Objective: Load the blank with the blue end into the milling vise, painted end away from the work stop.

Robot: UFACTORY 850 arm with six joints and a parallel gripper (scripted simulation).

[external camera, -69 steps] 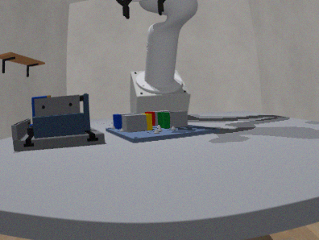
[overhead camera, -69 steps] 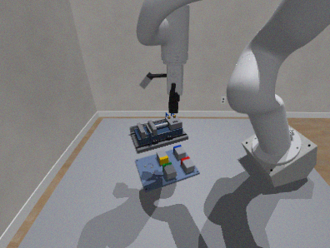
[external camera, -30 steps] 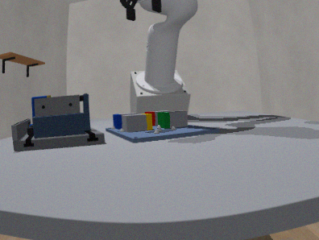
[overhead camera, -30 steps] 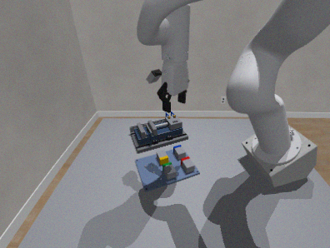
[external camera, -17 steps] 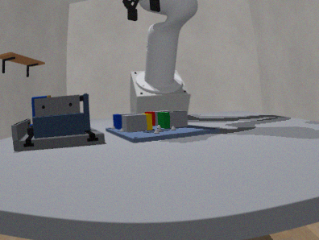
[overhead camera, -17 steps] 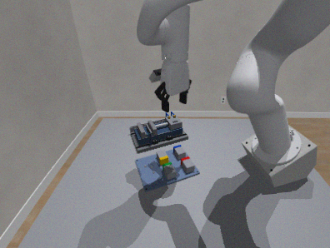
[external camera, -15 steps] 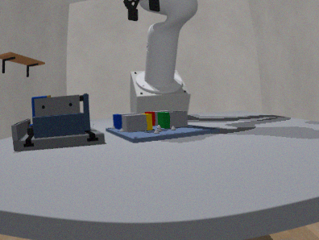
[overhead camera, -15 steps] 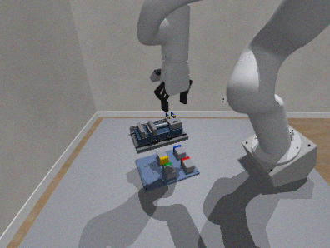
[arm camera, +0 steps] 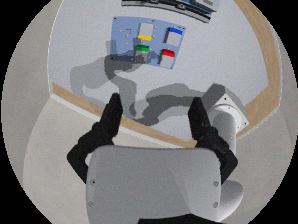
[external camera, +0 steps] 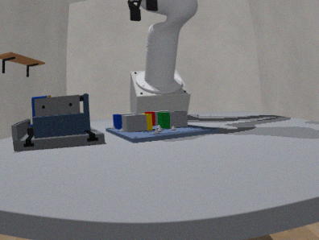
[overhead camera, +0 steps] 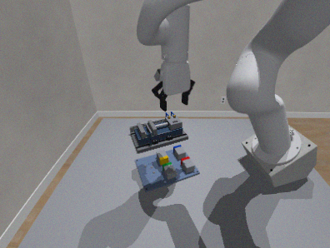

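The yellow-ended blank is 290 mm below my hand, 60 mm ahead of it and 20 mm to the right of it. The rest, counted from my hand: green-ended blank 290 mm below, 60 mm to the left, 20 mm ahead; red-ended blank 290 mm below, 60 mm behind, 20 mm to the left; plate 320 mm below, 40 mm ahead, 20 mm to the left.
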